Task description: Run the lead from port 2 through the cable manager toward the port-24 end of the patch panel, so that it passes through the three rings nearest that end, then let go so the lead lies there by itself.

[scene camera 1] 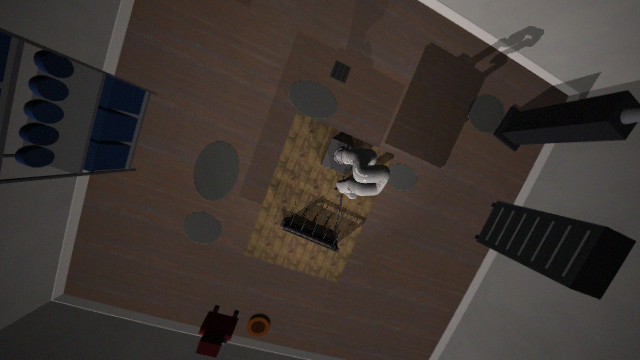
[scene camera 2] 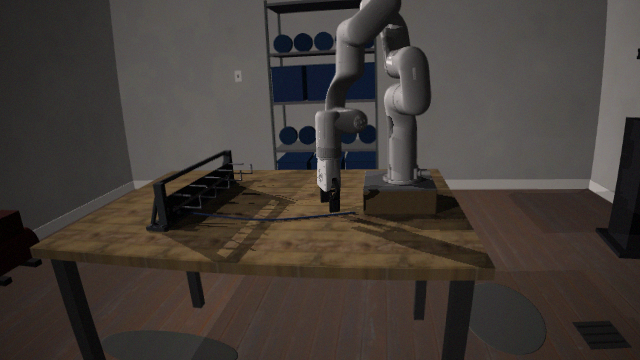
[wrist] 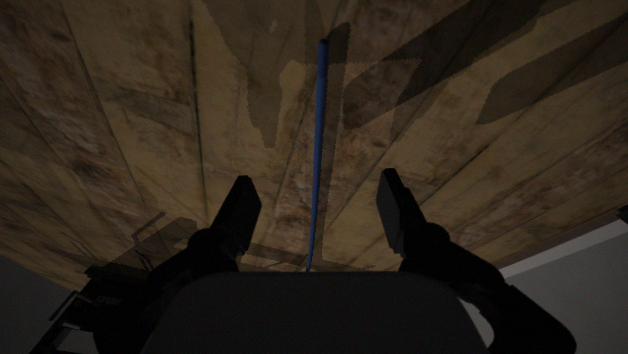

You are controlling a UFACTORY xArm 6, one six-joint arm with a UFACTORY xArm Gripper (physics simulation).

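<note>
The blue lead (scene camera 1: pixel 340 210) (scene camera 2: pixel 270 219) (wrist: pixel 320 100) runs from the near end of the black patch panel (scene camera 1: pixel 310 235) (scene camera 2: pixel 161 205) in scene camera 2 across the table. Its free end lies near the robot's base block. Thin wire rings (scene camera 2: pixel 200 201) of the cable manager stick out from the panel; the lead runs away from their row. The port numbers cannot be read. My gripper (scene camera 2: pixel 330 204) (wrist: pixel 315 187) is open and points down, close above the table near the free end. In the wrist view the lead passes between the spread fingers, touching neither; its height relative to the fingertips is unclear.
The base block (scene camera 2: pixel 400 200) stands on the wooden table (scene camera 2: pixel 300 250) to the right of the gripper in scene camera 2. The panel's raised top rail (scene camera 2: pixel 195 167) runs above the rings. A shelf rack (scene camera 2: pixel 270 115) stands behind the table.
</note>
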